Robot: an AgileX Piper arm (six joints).
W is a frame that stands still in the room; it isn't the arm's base.
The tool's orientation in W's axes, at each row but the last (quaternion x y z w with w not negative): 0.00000 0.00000 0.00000 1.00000; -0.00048 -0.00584 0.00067 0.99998; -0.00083 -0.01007 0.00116 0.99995; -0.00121 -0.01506 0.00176 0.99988; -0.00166 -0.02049 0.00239 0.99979; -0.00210 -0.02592 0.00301 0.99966; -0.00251 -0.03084 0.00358 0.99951; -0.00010 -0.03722 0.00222 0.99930
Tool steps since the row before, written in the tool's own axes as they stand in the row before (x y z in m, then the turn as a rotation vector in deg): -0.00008 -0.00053 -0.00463 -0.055 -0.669 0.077; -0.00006 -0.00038 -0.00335 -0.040 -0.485 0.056; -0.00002 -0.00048 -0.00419 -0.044 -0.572 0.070; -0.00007 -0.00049 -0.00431 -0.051 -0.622 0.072; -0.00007 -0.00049 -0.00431 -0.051 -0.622 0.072; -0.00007 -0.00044 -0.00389 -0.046 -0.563 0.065; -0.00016 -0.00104 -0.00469 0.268 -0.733 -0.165; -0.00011 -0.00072 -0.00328 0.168 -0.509 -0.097
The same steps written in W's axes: -0.00008 -0.00053 -0.00463 -0.055 -0.669 0.077; -0.00002 -0.00038 -0.00335 -0.040 -0.485 0.056; 0.00007 -0.00049 -0.00419 -0.044 -0.572 0.070; 0.00006 -0.00050 -0.00431 -0.051 -0.622 0.072; 0.00011 -0.00050 -0.00431 -0.051 -0.622 0.072; 0.00013 -0.00046 -0.00389 -0.046 -0.563 0.065; 0.00014 -0.00106 -0.00469 0.283 -0.732 -0.144; 0.00014 -0.00072 -0.00328 0.177 -0.508 -0.084
